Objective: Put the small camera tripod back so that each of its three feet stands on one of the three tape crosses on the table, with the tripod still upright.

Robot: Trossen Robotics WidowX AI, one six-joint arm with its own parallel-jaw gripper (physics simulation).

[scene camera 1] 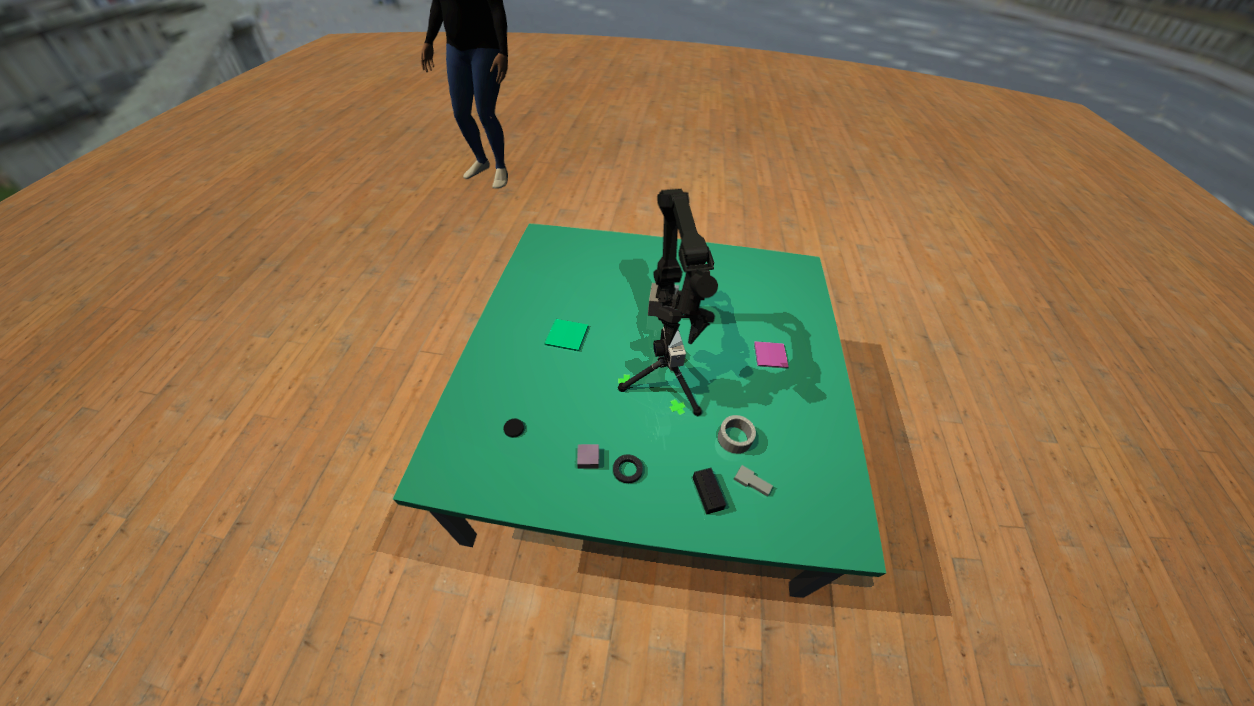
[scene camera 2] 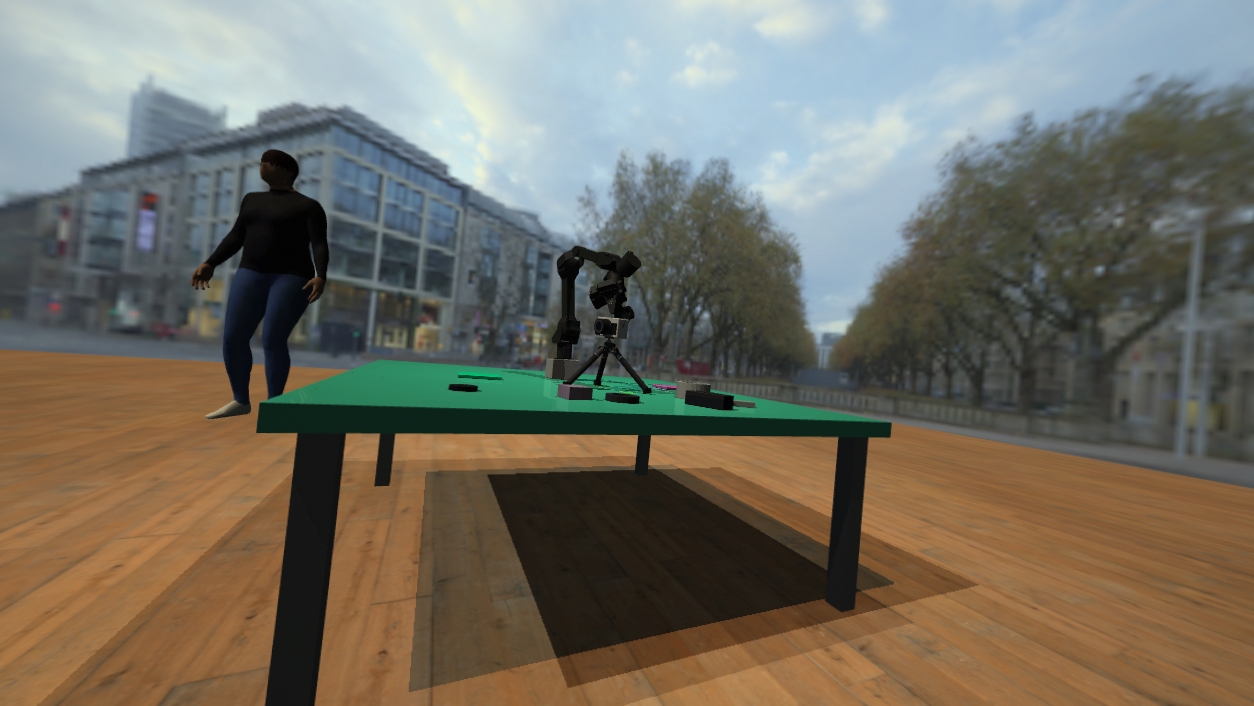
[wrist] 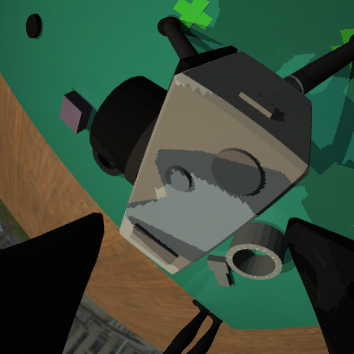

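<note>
The small black tripod stands upright near the middle of the green table, with a grey and black camera on its head. Two bright green tape crosses show. The front foot stands just right of one cross; the left foot stands right beside the other. The third foot and cross are hidden. My gripper is open, just above the camera, one finger on each side, empty.
On the table lie a green patch, a magenta patch, a black disc, a purple cube, a black ring, a grey tape roll, a black block and a grey piece. A person walks beyond the far left corner.
</note>
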